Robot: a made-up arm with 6 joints. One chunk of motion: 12 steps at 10 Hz.
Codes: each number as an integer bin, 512 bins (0 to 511) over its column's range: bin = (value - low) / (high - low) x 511, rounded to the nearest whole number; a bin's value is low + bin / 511 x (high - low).
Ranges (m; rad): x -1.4..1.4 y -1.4..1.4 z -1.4..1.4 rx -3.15..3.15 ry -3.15..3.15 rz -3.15..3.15
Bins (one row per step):
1: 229 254 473 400 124 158
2: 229 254 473 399 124 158
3: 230 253 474 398 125 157
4: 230 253 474 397 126 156
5: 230 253 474 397 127 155
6: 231 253 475 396 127 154
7: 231 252 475 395 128 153
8: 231 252 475 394 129 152
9: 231 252 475 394 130 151
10: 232 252 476 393 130 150
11: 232 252 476 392 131 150
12: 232 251 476 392 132 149
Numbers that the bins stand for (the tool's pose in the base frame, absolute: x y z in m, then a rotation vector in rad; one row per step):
1: -0.1452 -0.0082 1.1918 1.7815 -1.6212 -1.2021
2: -0.1452 -0.0082 1.1918 1.7692 -1.6212 -1.2021
3: -0.1397 -0.0137 1.1973 1.7568 -1.6089 -1.2144
4: -0.1397 -0.0137 1.1973 1.7445 -1.5966 -1.2267
5: -0.1397 -0.0137 1.1973 1.7445 -1.5842 -1.2390
6: -0.1342 -0.0137 1.2027 1.7322 -1.5842 -1.2514
7: -0.1342 -0.0192 1.2027 1.7199 -1.5719 -1.2637
8: -0.1342 -0.0192 1.2027 1.7075 -1.5596 -1.2760
9: -0.1342 -0.0192 1.2027 1.7075 -1.5473 -1.2884
10: -0.1288 -0.0192 1.2082 1.6952 -1.5473 -1.3007
11: -0.1288 -0.0192 1.2082 1.6829 -1.5349 -1.3007
12: -0.1288 -0.0247 1.2082 1.6829 -1.5226 -1.3130

